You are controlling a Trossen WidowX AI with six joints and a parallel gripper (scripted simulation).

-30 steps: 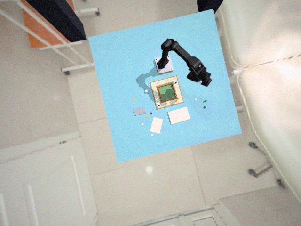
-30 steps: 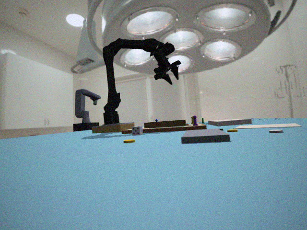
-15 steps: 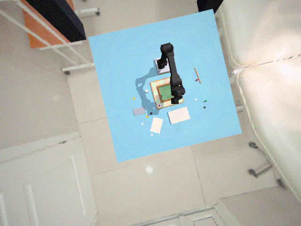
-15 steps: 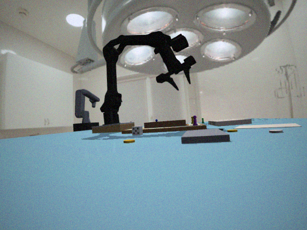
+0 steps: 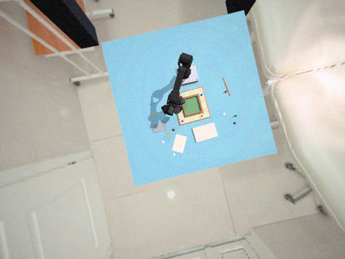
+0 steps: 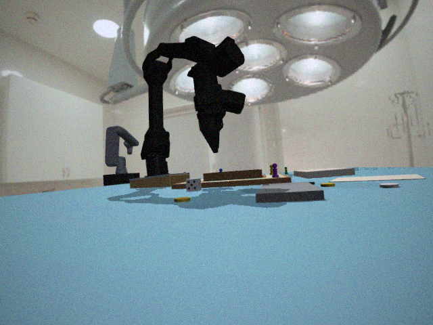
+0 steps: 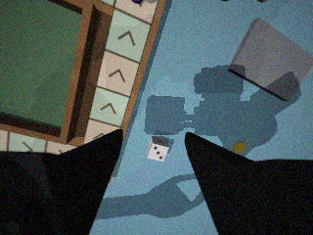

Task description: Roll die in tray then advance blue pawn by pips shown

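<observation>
Right now the white die is 50 mm behind my gripper tip, 30 mm to the right of it and 70 mm below it. Also, from my gripper tip: purple pawn (120 mm ahead, 60 mm to the left, 60 mm below); grey block (140 mm ahead, 150 mm to the right, 80 mm below); green tray (10 mm ahead, 170 mm to the left, 80 mm below).
</observation>
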